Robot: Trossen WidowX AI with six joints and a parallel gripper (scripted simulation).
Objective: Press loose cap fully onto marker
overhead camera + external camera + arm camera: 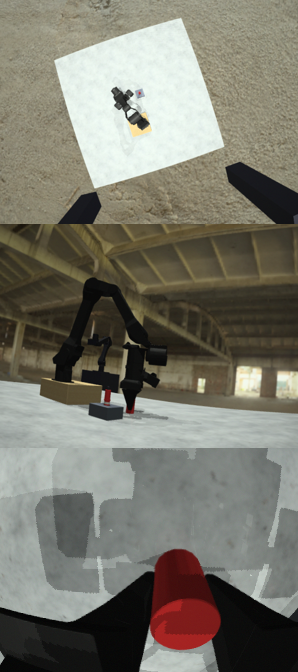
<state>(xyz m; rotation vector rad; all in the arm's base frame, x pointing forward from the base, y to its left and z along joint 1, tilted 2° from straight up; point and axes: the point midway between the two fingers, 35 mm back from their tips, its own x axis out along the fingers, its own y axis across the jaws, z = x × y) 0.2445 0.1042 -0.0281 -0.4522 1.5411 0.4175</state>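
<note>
Now: gripper tip 2 cm short of the light marker band, 14 cm to the left of it and 3 cm below it. Also, from my gripper tip: dark grey holder block (2 cm ahead, 14 cm to the right); then red cap (1 cm above).
</note>
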